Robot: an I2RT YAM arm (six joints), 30 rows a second.
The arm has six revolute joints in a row. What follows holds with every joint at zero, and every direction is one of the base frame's.
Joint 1 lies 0.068 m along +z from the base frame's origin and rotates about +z.
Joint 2 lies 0.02 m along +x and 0.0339 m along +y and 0.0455 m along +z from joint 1 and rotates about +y.
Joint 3 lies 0.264 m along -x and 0.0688 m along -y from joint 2 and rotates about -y.
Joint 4 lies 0.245 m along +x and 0.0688 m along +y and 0.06 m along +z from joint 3 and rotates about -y.
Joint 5 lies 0.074 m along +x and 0.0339 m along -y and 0.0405 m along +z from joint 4 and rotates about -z.
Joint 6 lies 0.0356 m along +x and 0.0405 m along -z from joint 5 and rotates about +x.
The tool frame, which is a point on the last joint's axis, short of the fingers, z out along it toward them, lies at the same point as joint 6; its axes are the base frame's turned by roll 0, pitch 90 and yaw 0 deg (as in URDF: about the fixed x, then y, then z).
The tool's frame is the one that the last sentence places.
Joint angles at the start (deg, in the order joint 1, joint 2, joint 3, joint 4, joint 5, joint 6): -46.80, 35.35, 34.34, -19.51, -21.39, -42.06
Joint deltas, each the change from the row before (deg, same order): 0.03, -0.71, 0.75, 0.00, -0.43, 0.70; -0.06, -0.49, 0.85, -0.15, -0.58, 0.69; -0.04, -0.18, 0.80, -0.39, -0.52, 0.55; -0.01, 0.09, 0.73, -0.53, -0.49, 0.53; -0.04, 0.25, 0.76, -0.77, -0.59, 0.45; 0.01, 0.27, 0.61, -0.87, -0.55, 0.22; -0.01, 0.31, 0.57, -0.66, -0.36, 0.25; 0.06, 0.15, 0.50, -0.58, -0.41, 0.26
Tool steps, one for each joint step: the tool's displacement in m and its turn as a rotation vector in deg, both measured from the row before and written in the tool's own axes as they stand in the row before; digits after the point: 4 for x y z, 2 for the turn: -0.0049, -0.0018, -0.0041, 0.56, -1.32, 0.15; -0.0048, -0.0020, -0.0037, 0.33, -1.18, 0.26; -0.0038, -0.0016, -0.0025, -0.01, -0.73, 0.33; -0.0028, -0.0012, -0.0014, -0.30, -0.39, 0.49; -0.0023, -0.0011, -0.0009, -0.57, -0.17, 0.57; -0.0015, -0.0005, -0.0005, -0.74, 0.02, 0.44; -0.0014, -0.0007, -0.0002, -0.50, 0.06, 0.42; -0.0016, -0.0004, -0.0006, -0.50, -0.12, 0.34
